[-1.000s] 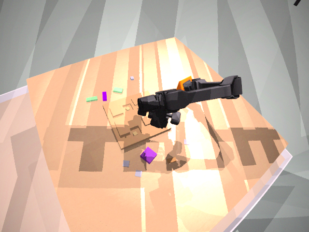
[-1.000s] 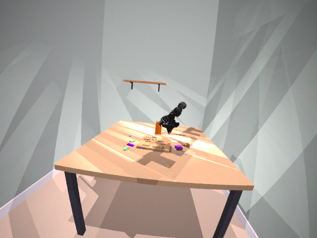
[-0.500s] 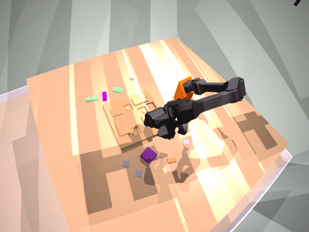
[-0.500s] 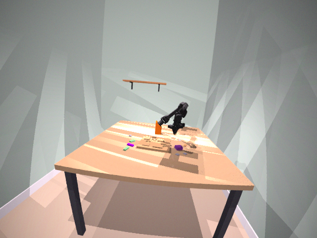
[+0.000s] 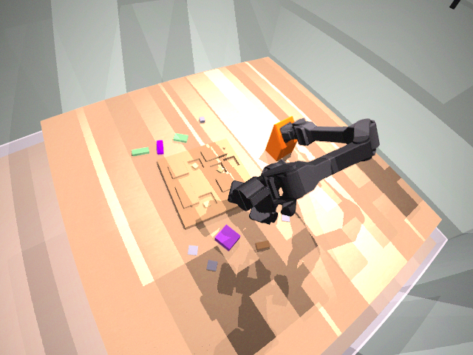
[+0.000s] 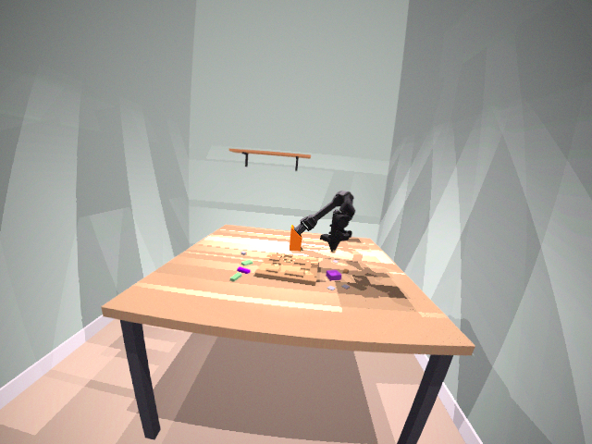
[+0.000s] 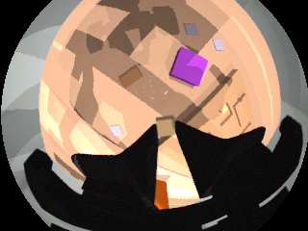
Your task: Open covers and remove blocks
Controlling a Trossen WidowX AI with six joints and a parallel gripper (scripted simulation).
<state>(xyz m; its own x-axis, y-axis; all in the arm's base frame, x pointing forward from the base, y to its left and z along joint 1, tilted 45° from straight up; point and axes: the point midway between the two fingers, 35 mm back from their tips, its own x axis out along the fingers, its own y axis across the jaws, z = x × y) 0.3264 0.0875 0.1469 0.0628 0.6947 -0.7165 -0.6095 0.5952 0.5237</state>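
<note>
Now: gripper tip 10 mm short of the tan puzzle board, 240 mm to the left of it and 90 mm above it. Round my gripper tip: orange block 20 mm ahead, 80 mm to the left, 100 mm below; then purple block 70 mm ahead, 460 mm to the right, 100 mm below; then mint-green block 140 mm ahead, 490 mm to the right, 100 mm below.
</note>
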